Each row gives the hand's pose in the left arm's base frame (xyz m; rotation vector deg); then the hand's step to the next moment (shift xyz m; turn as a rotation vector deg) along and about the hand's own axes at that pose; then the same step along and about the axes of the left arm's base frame.
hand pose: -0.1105 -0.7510 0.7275 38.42 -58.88 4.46
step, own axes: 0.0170 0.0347 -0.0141 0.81 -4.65 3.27
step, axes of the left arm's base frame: 0.0072 0.0313 0.0256 -0.38 -5.71 -0.47
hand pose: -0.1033 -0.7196 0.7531 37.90 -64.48 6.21
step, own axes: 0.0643 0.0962 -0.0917 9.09 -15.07 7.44
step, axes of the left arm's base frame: 0.0634 0.1115 0.0731 4.18 -18.36 3.23
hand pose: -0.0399 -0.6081 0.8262 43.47 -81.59 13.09
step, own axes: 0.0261 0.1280 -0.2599 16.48 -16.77 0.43
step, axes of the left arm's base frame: 0.1402 0.2429 0.0773 12.04 -17.62 9.88
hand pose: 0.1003 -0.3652 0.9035 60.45 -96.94 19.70
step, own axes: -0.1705 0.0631 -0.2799 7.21 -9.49 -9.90
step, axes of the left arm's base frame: 0.1336 0.3050 -0.0225 13.25 -2.14 7.75
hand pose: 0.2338 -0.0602 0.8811 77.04 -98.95 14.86
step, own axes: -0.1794 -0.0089 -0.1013 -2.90 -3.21 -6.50
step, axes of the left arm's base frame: 0.0599 0.1807 -0.0792 6.11 4.84 0.43
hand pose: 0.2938 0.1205 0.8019 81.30 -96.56 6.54
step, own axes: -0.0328 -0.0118 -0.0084 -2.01 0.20 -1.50
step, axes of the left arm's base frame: 0.0123 0.0252 -0.0223 0.55 2.43 -0.37
